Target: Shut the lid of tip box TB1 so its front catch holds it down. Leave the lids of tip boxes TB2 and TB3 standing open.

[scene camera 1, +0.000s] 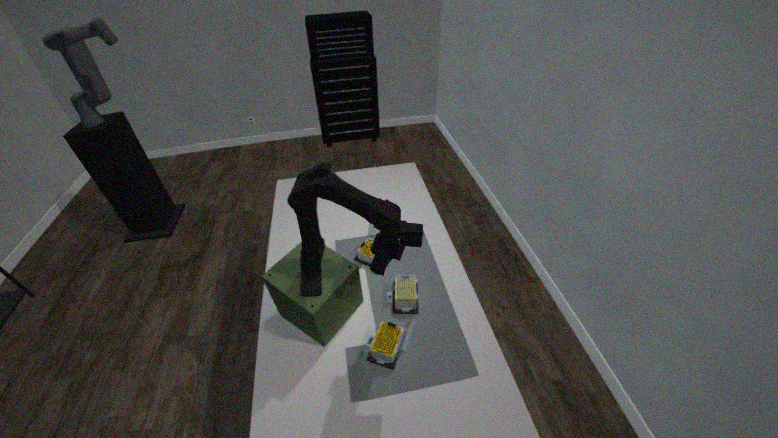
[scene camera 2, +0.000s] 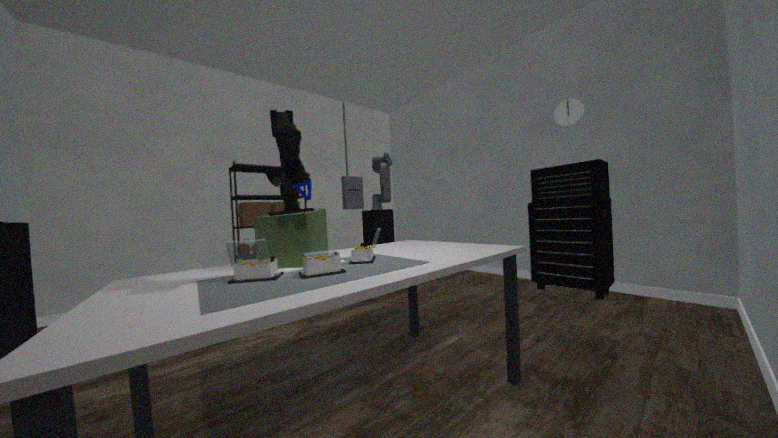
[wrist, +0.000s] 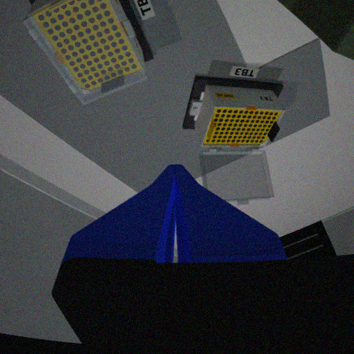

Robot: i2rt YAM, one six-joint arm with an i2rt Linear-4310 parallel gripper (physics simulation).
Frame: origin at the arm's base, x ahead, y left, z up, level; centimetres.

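Seen in the pictures: gripper, between the fingertips: [scene camera 2: 309, 200]; arm's base, origin of its link: [scene camera 1: 311, 271] [scene camera 2: 292, 212].
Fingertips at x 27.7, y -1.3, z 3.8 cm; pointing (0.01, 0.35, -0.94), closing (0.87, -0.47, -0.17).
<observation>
Pixels of each thing's top centre, then the offset from my fingertips to it. Level surfaces: height alone.
- Tip box TB1, centre of its top: [scene camera 2: 320, 252] [scene camera 1: 402, 286] dy +0.9, dx +5.6, dz -20.2 cm
- Tip box TB3, centre of its top: [scene camera 1: 371, 250] [scene camera 2: 359, 246] dy +23.9, dx -3.9, dz -21.4 cm
- Tip box TB2, centre of its top: [scene camera 1: 383, 336] [scene camera 2: 257, 259] dy -18.7, dx -5.3, dz -21.4 cm
- grey mat, height of its surface: dz -28.0 cm
- white table, height of its surface: dz -28.3 cm
Tip box TB1 [scene camera 1: 406, 292] [scene camera 2: 322, 264] [wrist: 87, 45] is the middle box; its clear lid lies down over the yellow rack. Whether the front catch holds it cannot be told. Tip box TB3 [scene camera 1: 366, 251] [scene camera 2: 361, 254] [wrist: 242, 126] has its clear lid [scene camera 2: 376, 237] [wrist: 237, 175] standing open. Tip box TB2 [scene camera 1: 387, 341] [scene camera 2: 254, 269] has its clear lid [scene camera 2: 247, 249] standing open; TB2 does not show in the wrist view. My gripper [scene camera 2: 307, 196] [wrist: 175, 175] is shut and empty, raised above the boxes and apart from them. Its blue fingertips are hidden in scene camera 1.
The boxes stand on a grey mat [scene camera 1: 435, 359] [scene camera 2: 228, 299] on a white table [scene camera 1: 304, 402] [scene camera 2: 136, 331]. The arm's green base block [scene camera 1: 332, 318] [scene camera 2: 293, 239] stands beside the mat. A black tool chest [scene camera 1: 348, 81] [scene camera 2: 568, 228] stands beyond the table.
</observation>
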